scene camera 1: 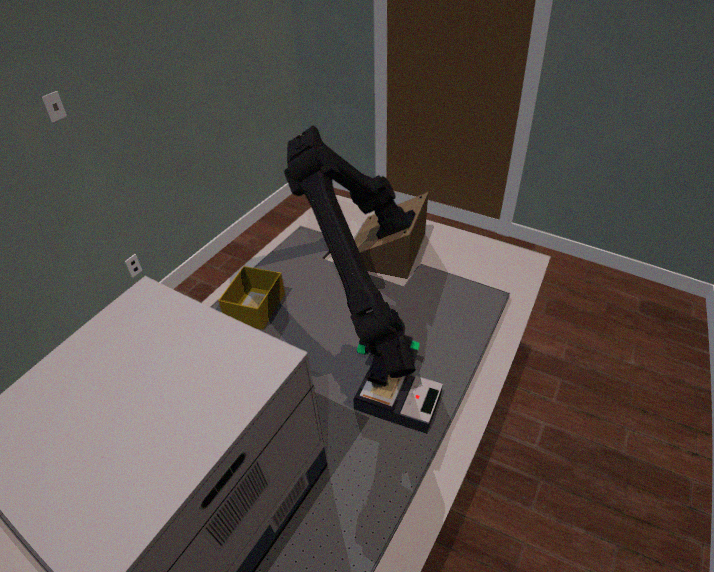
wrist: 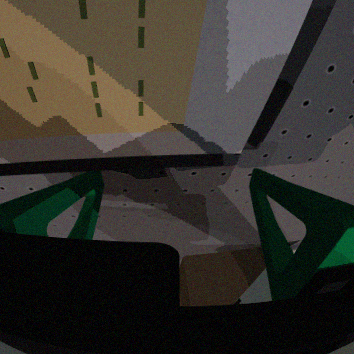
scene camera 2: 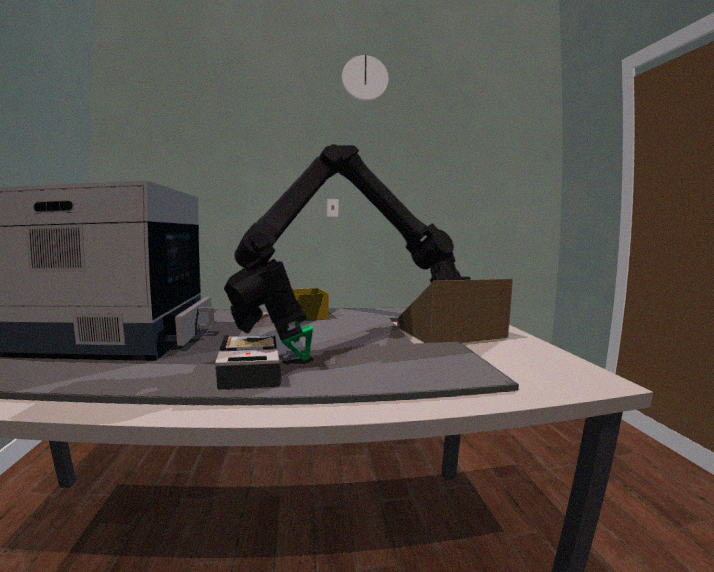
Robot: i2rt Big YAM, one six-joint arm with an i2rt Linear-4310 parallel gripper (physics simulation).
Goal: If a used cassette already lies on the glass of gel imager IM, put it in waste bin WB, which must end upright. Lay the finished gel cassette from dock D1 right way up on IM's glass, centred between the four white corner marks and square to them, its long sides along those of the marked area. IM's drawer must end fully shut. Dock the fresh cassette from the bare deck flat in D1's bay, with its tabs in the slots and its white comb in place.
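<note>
The dock D1 [scene camera 1: 393,412] [scene camera 2: 247,376] [wrist: 90,162] stands on the deck with the finished gel cassette [scene camera 1: 384,390] [scene camera 2: 247,342] [wrist: 165,75] in its bay, yellow gel with dark bands facing up. My gripper [scene camera 1: 387,347] [scene camera 2: 300,348] [wrist: 176,176] is open and empty, its green fingers low beside the dock's end on the arm base's side. The yellow waste bin WB [scene camera 1: 253,312] [scene camera 2: 318,303] stands upright with a pale flat piece [scene camera 1: 256,299] inside. The gel imager IM [scene camera 1: 148,405] [scene camera 2: 89,256] has its drawer front [scene camera 2: 187,324] standing out from its body. The glass and fresh cassette cannot be made out.
The arm's wooden base [scene camera 1: 393,256] [scene camera 2: 458,309] stands at the far end of the grey deck [scene camera 1: 470,309] [scene camera 2: 417,369]. The tall imager body is to the dock's left in the second scene view. The bin stands on the wall side, behind the arm in that view.
</note>
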